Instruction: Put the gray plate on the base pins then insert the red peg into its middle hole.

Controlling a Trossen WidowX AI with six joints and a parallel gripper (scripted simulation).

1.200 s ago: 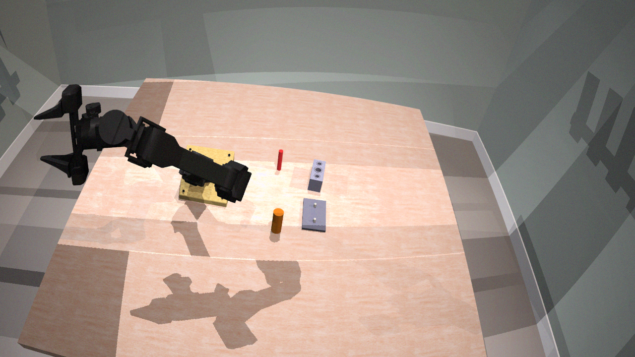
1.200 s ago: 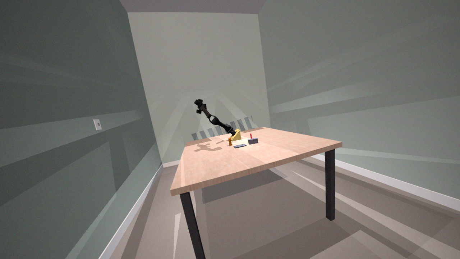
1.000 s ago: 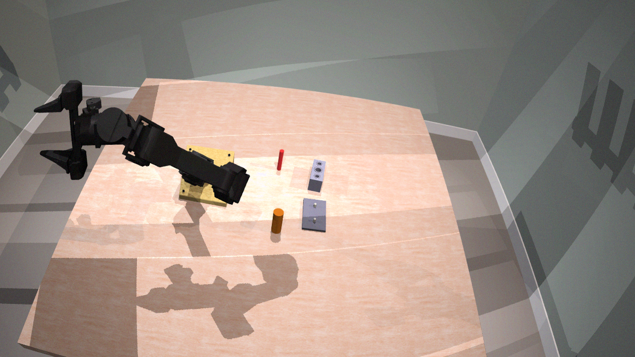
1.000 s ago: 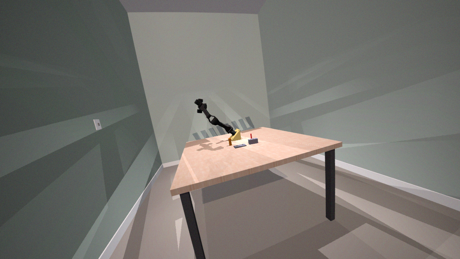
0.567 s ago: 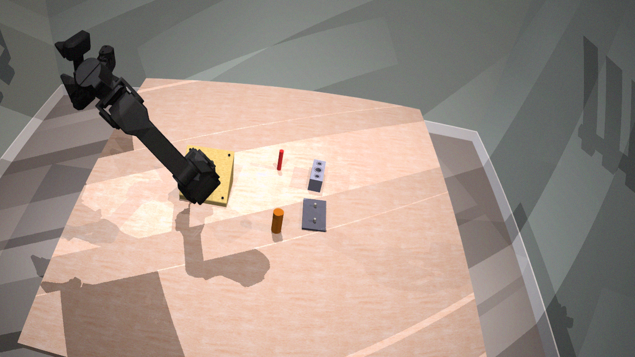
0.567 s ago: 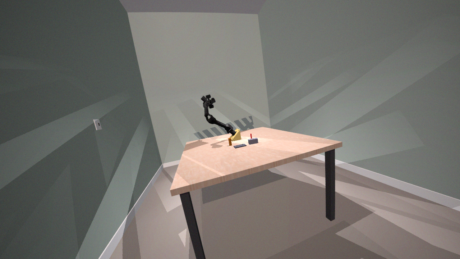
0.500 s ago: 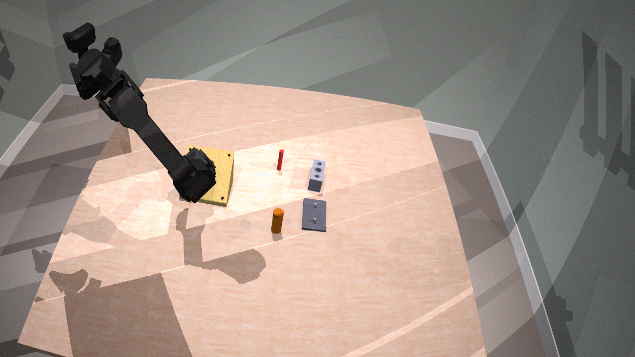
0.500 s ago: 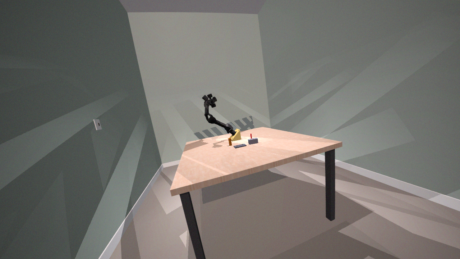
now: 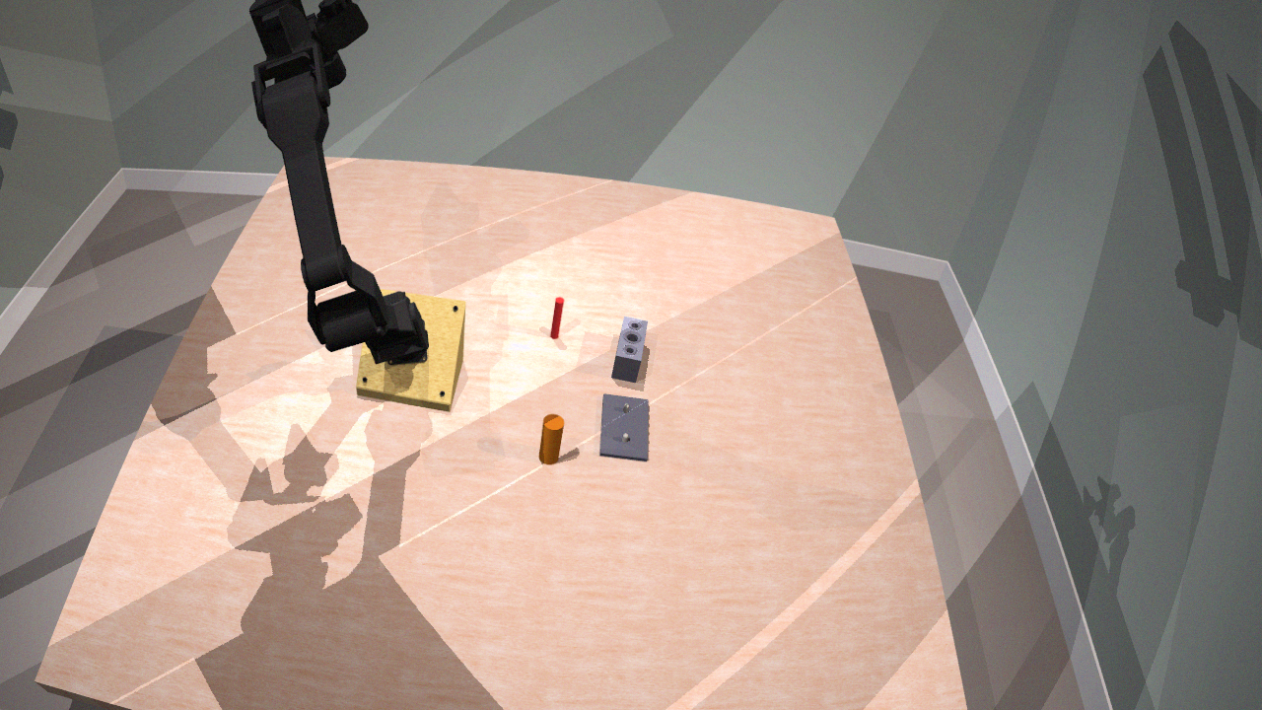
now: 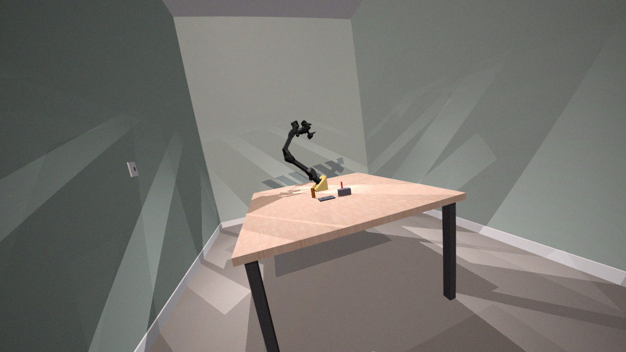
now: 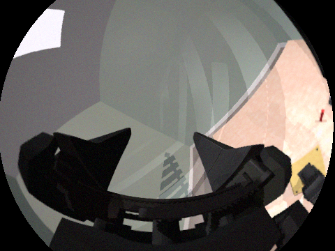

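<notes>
Right now my gripper tip is 53 cm short of the gray plate, 6 cm to the left of it and 55 cm above it. Also, from my gripper tip: orange cylinder (39 cm ahead, 26 cm to the right, 55 cm below); red peg (42 cm ahead, 55 cm below); gray base (51 cm ahead, 20 cm to the right, 58 cm below).
</notes>
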